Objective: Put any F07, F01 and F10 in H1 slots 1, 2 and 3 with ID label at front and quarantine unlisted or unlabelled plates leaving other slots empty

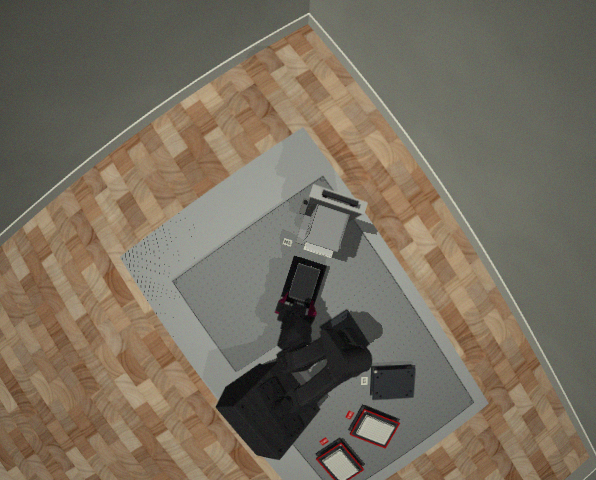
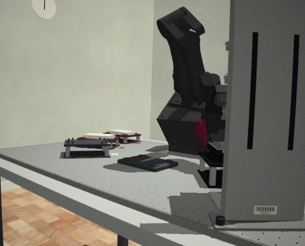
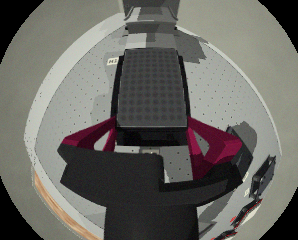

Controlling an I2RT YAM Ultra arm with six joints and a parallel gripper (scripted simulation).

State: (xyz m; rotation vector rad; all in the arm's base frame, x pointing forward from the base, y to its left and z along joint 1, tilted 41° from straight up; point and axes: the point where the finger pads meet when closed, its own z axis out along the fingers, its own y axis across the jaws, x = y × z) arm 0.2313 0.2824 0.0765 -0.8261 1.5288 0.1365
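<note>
Right now the dark 96-well plate is 4 cm to the left of my hand and 4 cm ahead of it. Also, from my hand: N6 deck label (32 cm to the right, 11 cm ahead, 9 cm below); then H1 deck label (20 cm to the left, 9 cm below, 4 cm ahead); then grey hotel back wall (23 cm to the left, 20 cm ahead, 11 cm above).
</note>
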